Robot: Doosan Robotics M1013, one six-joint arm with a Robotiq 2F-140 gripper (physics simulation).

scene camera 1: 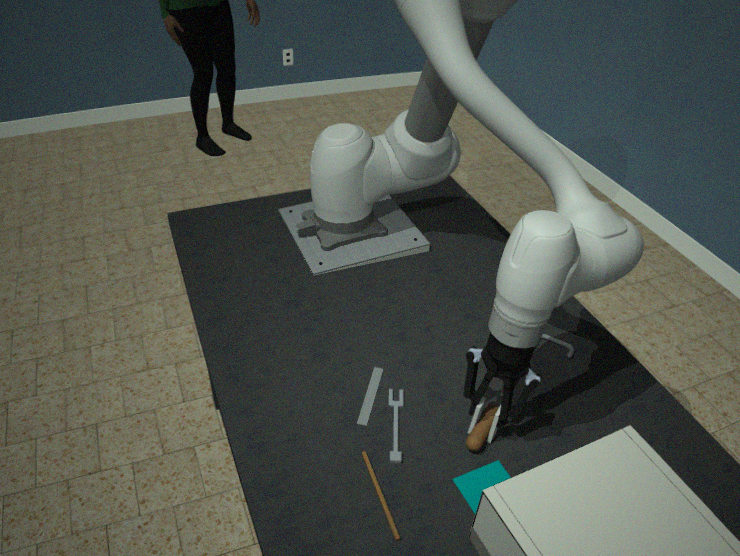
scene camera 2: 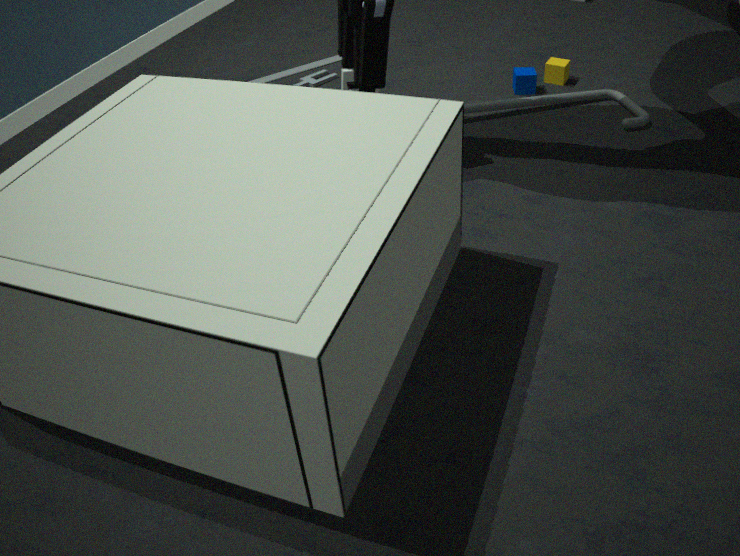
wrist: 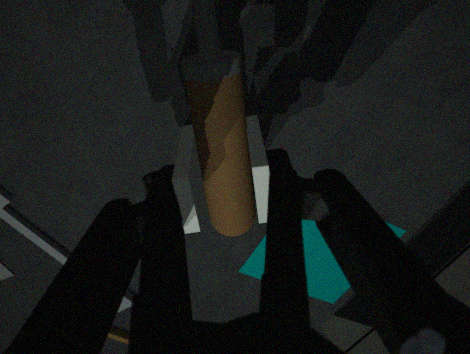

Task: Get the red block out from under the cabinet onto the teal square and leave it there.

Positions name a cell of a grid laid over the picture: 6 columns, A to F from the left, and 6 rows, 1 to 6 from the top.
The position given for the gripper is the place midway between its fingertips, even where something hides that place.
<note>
In view: the gripper (scene camera 1: D5), a wooden-handled rod (scene camera 2: F2) and a teal square (scene camera 1: D6).
The wooden-handled rod shows as well in scene camera 1 (scene camera 1: D5) and in the wrist view (wrist: C2). The gripper also shows in the wrist view (wrist: C3). The teal square shows as well in the wrist view (wrist: E5).
</note>
